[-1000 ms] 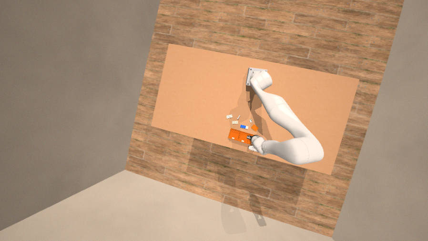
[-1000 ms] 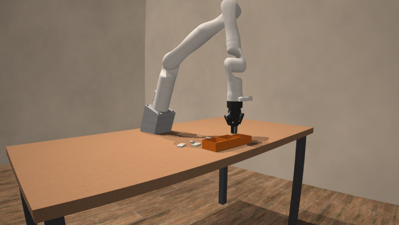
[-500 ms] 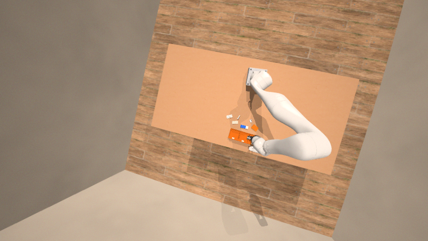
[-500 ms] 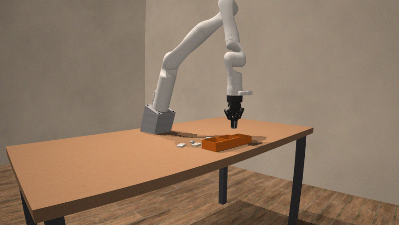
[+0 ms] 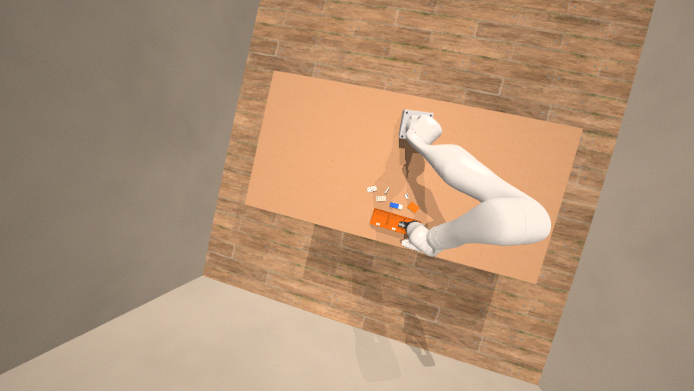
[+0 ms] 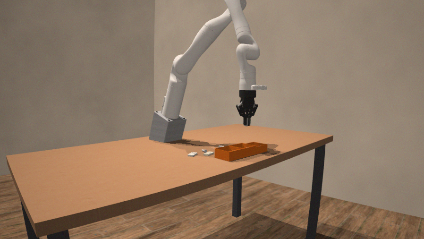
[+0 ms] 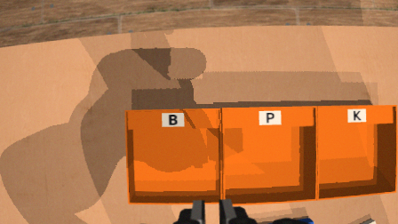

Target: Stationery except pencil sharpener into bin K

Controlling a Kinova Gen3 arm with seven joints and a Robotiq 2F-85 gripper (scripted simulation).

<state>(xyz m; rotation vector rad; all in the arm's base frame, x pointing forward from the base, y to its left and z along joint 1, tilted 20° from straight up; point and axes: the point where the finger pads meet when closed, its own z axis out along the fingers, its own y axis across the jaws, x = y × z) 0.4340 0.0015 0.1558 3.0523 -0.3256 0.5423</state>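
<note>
Right now my hand is 8 cm past the blue eraser, 5 cm to the left of it and 13 cm above it. Also, from my hand: orange flat pad: 7 cm behind, 3 cm to the left, 13 cm below; tray: 1 cm ahead, 6 cm to the right, 12 cm below; pencil sharpener: 13 cm behind, 1 cm to the right, 13 cm below.
</note>
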